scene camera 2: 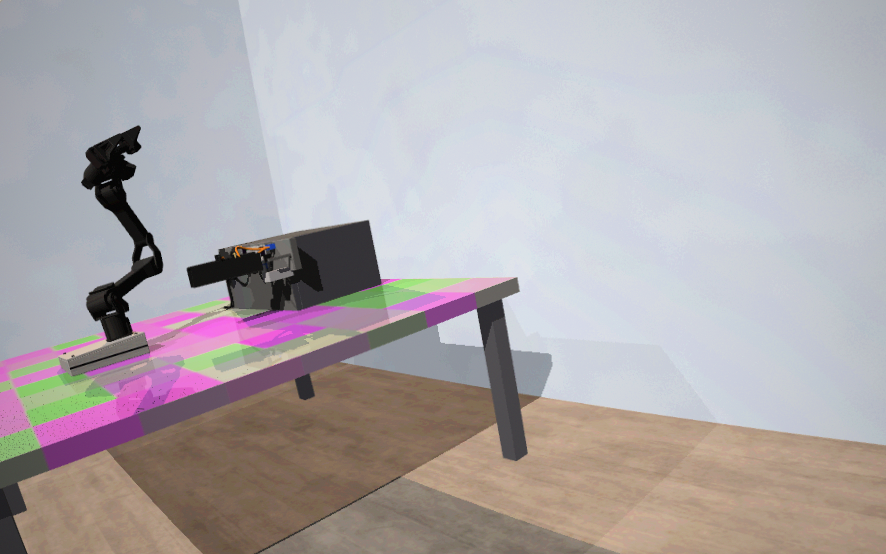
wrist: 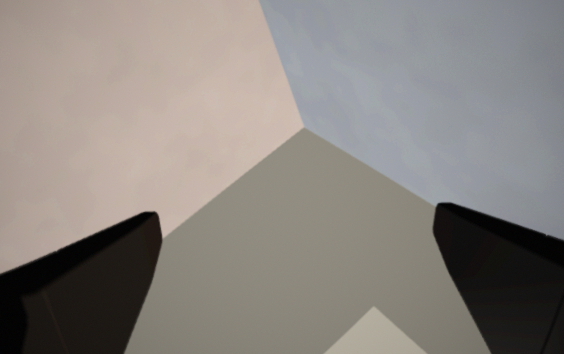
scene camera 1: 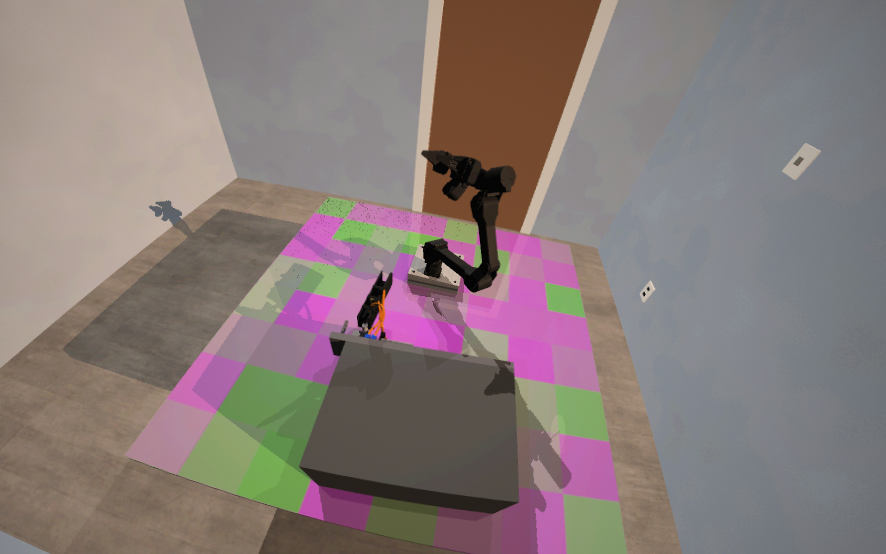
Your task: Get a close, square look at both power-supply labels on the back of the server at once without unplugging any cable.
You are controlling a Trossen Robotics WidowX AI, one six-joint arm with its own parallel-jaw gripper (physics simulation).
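Places are measured from the arm's base along level axes (x ahead, y left, z up), in metres.
Where they show: gripper, fingertip midpoint: (scene camera 2: 130, 130) (wrist: 298, 222) (scene camera 1: 429, 154); arm's base, link origin: (scene camera 2: 119, 337) (scene camera 1: 432, 271).
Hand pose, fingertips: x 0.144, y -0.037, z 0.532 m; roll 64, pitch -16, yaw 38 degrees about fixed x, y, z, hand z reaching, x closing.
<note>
Each offset is from my fingertips to the top centre of the thing. "spot": to the spot under its first point.
A dark grey box-shaped server (scene camera 1: 418, 418) (scene camera 2: 339, 264) stands on the table, its back side towards the arm's base. Orange cables @(spot: dz -0.401, dx +0.213, dy -0.062 m) (scene camera 1: 379, 313) (scene camera 2: 251, 248) and a blue connector @(spot: dz -0.387, dx +0.307, dy -0.070 m) (scene camera 2: 271, 246) show at its back, beside a long black arm-like bracket @(spot: dz -0.381, dx +0.198, dy -0.085 m) (scene camera 1: 373, 303) (scene camera 2: 222, 269) that sticks out. The power-supply labels cannot be made out in the scene views. My gripper (scene camera 1: 427, 158) (scene camera 2: 138, 139) (wrist: 298, 222) is open and empty, high above the table and well away from the server. In the wrist view its fingers frame walls and ceiling; the server does not show there.
The arm's base plate (scene camera 1: 434, 277) (scene camera 2: 107, 354) is on the pink and green patterned table (scene camera 1: 261, 398) (scene camera 2: 392, 336), near the bracket's free end. A brown door (scene camera 1: 503, 84) stands behind the arm. A grey rug (scene camera 1: 196, 287) (scene camera 2: 418, 522) lies on the floor beside the table.
</note>
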